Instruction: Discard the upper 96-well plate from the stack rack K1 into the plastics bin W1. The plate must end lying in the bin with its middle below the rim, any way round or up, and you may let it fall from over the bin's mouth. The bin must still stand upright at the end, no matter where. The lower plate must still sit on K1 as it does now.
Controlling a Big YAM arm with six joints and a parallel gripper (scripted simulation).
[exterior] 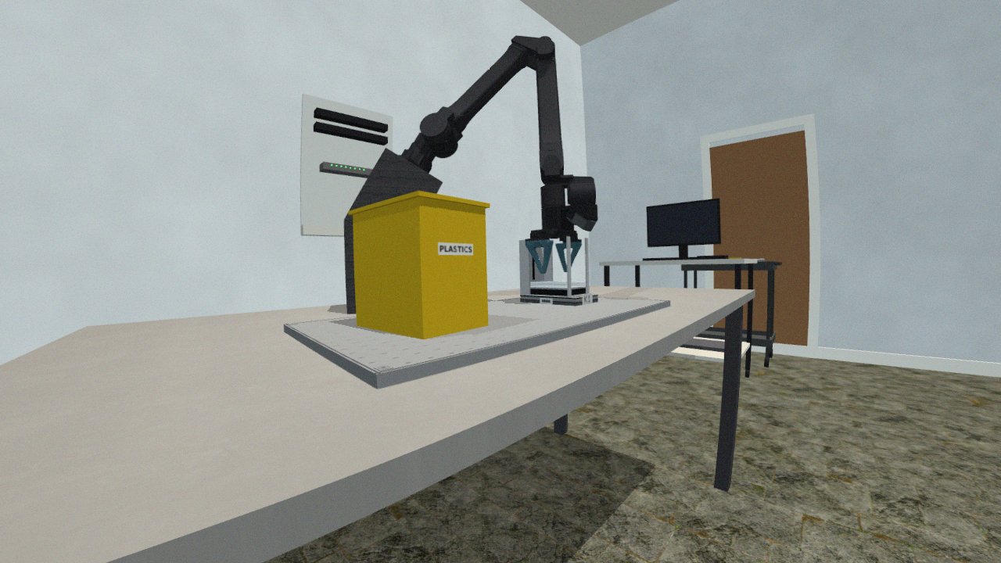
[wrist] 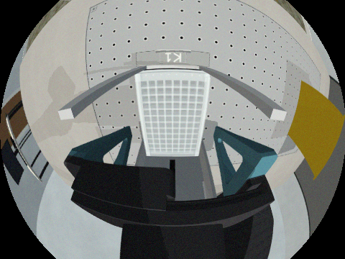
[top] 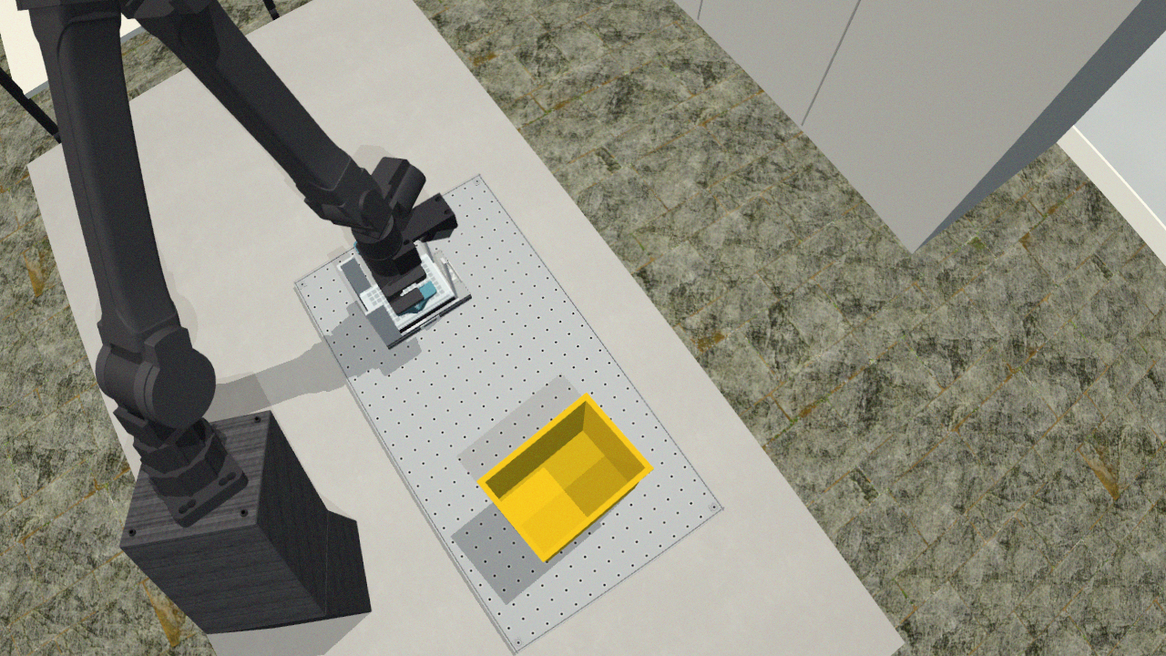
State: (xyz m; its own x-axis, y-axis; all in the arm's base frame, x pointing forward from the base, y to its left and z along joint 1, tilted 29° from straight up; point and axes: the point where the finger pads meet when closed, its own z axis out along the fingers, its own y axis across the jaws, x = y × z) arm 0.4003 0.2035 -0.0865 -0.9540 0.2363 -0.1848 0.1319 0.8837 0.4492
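The white 96-well plate lies 4 cm below my hand. The rest, counted from my hand: yellow plastics bin W1 (2 cm behind, 39 cm to the right, 1 cm above); then black plate (5 cm below).
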